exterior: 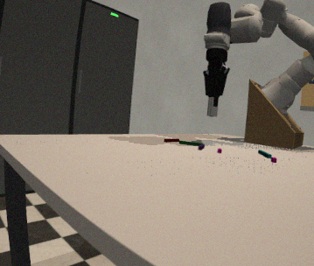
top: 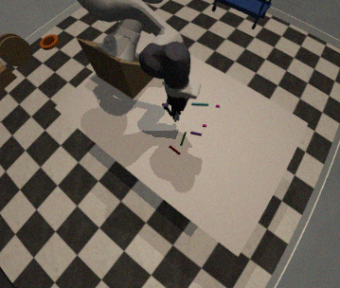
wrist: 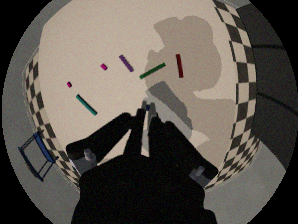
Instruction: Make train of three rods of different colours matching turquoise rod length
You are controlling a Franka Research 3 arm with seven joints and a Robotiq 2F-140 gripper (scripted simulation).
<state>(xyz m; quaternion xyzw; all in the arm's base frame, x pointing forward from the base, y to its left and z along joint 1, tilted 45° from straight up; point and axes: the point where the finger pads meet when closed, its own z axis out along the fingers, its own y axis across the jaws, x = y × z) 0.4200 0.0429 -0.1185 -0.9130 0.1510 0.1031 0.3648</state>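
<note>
Right now the green rod is 13 cm below my hand, 8 cm ahead of it and 2 cm to the right of it. Round my hand: purple rod (13 cm below, 11 cm ahead, 5 cm to the left); red rod (13 cm below, 10 cm to the right, 8 cm ahead); blue rod (3 cm below).
</note>
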